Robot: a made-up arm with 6 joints.
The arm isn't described. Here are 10 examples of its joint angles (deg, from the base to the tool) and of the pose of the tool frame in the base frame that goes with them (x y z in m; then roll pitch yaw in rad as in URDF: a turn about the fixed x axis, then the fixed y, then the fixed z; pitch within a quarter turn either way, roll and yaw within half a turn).
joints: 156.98 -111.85 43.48 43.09 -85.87 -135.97
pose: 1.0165 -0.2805 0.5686 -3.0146 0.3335 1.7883
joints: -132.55 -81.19 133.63 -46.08 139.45 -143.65
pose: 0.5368 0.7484 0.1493 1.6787 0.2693 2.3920
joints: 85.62 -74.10 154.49 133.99 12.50 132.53
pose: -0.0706 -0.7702 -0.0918 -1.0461 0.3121 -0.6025
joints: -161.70 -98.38 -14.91 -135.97 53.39 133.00
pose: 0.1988 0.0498 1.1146 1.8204 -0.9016 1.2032
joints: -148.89 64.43 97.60 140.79 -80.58 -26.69
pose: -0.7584 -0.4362 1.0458 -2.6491 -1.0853 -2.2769
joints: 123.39 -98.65 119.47 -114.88 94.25 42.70
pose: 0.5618 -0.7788 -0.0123 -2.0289 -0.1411 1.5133
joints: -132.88 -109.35 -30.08 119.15 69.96 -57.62
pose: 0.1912 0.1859 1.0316 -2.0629 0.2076 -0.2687
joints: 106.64 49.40 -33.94 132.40 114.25 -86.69
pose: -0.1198 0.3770 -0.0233 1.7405 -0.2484 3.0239
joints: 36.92 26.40 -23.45 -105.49 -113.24 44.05
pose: 0.4613 0.3266 0.1668 1.9310 -0.1526 1.1407
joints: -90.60 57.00 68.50 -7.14 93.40 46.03
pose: -0.1475 -0.9898 0.7837 2.7586 -0.3279 0.9031
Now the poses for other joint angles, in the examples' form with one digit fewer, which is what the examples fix.
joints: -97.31 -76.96 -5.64 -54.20 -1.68 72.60
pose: -0.089 0.049 1.211 -3.075 -0.760 1.061
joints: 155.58 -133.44 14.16 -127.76 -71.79 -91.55
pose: 0.811 -0.400 0.626 0.802 -0.444 -2.187
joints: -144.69 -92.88 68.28 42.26 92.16 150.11
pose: 0.795 0.693 0.545 -0.506 -0.226 -0.124
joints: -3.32 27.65 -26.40 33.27 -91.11 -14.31
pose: 0.598 -0.188 0.147 -1.430 0.988 -1.022
